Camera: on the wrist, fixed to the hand. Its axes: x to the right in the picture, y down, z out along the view.
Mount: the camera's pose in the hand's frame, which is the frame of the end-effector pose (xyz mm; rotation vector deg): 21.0 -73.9 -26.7 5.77 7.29 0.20
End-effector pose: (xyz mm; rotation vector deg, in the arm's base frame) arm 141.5 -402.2 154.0 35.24 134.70 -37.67
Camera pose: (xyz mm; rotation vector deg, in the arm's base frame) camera 73.4 -437.9 180.6 41.52 140.07 -43.49
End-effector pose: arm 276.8 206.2 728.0 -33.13 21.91 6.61
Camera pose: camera 303.3 129.9 737.1 -27.89 29.22 3.57
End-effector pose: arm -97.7 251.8 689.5 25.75 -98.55 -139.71
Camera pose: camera -104.2 247.6 608.5 34.30 -102.78 -130.30
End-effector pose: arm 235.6 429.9 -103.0 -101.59 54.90 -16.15
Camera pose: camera 268.1 405.9 -32.4 -96.09 58.40 -25.08
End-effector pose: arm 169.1 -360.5 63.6 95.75 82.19 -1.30
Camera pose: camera 103.5 -333.8 23.6 102.23 88.66 0.79
